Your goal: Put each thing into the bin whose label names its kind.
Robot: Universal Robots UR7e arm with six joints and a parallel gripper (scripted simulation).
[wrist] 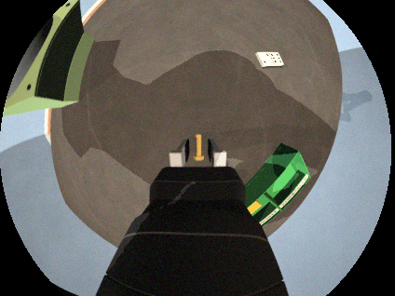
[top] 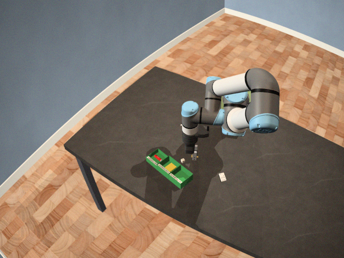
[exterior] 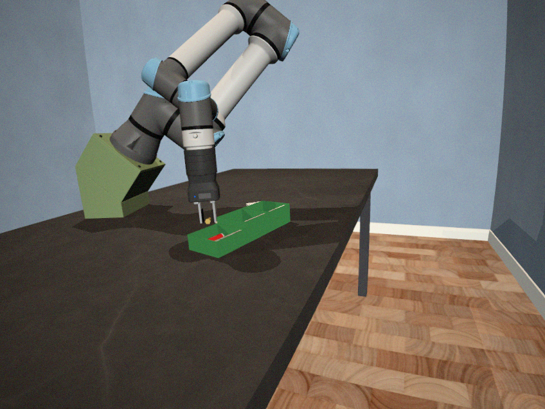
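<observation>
Right now my hand is 10 mm above the brass bolt. Also, from my hand: flat yellow block 140 mm ahead, 40 mm to the right, 10 mm below; white die 60 mm ahead, 30 mm to the right, 10 mm below; red battery 130 mm to the right, 130 mm ahead.
</observation>
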